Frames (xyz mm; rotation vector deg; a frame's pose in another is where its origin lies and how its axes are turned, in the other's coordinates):
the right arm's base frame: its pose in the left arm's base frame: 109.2 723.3 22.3 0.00 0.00 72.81
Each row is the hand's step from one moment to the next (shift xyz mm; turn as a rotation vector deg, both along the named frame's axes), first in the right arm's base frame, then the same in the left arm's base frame.
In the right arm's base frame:
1: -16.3 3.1 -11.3 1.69 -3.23 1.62
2: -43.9 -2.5 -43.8 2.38 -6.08 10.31
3: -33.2 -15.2 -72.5 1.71 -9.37 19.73
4: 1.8 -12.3 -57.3 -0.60 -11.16 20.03
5: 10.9 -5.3 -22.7 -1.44 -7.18 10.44
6: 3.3 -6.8 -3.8 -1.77 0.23 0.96
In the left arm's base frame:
1: -7.8 -14.7 -11.3 3.59 0.66 1.62
2: -10.6 -42.7 -43.8 6.51 0.48 10.31
3: 4.7 -36.2 -72.5 9.46 -1.14 19.73
4: 12.3 -1.9 -57.3 10.48 -3.87 20.03
5: 8.3 8.8 -22.7 6.43 -3.50 10.44
6: 7.5 1.1 -3.8 -0.74 -1.62 0.96

